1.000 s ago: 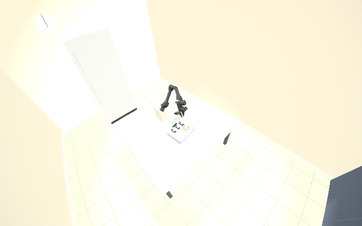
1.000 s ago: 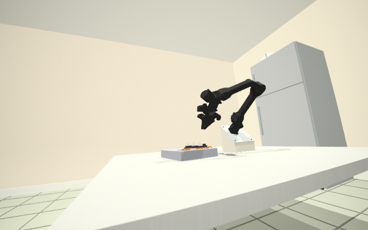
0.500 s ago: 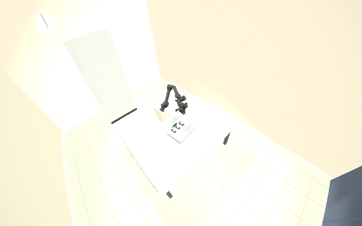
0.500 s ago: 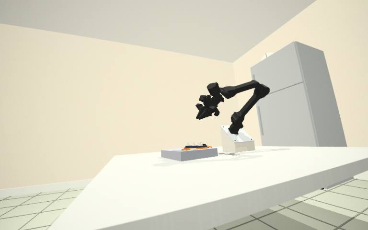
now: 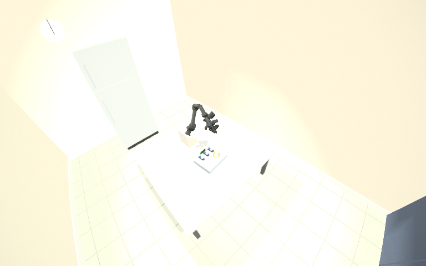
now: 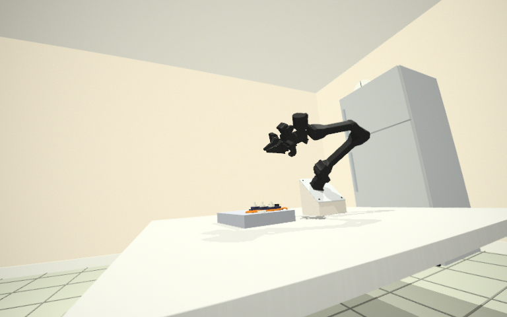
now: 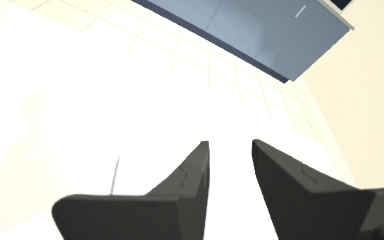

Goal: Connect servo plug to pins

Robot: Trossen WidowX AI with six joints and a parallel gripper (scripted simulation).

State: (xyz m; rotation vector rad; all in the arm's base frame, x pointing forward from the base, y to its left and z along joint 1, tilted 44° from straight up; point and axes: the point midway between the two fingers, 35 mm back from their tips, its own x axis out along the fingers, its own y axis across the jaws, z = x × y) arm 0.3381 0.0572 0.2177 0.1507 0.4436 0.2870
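Now: the green band 7 cm behind my gripper tip, 18 cm to the right of it and 23 cm below it. The rest, counted from my gripper tip: grey holder plate (8 cm ahead, 11 cm to the right, 28 cm below).
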